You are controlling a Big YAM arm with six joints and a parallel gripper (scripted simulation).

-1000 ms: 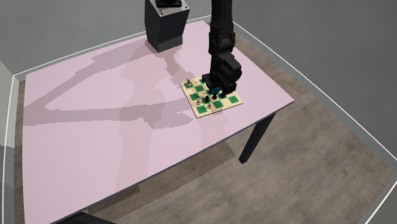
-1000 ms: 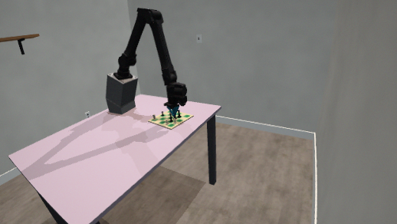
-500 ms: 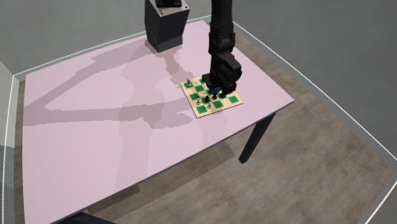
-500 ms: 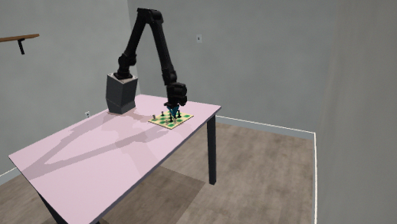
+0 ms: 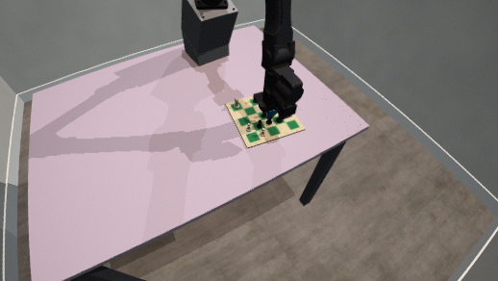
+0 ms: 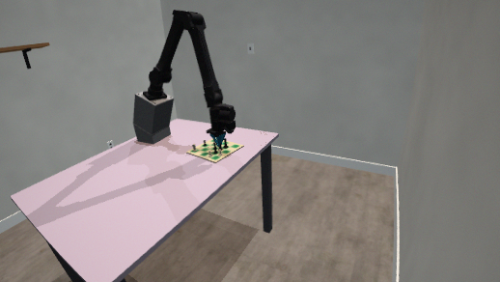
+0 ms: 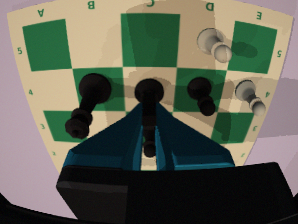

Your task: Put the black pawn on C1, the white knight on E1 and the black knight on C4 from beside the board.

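The black knight is 1 cm below my hand. The rest, counted from my hand: white knight (11 cm behind, 9 cm to the right, 1 cm below); then chessboard (3 cm below, 3 cm behind).
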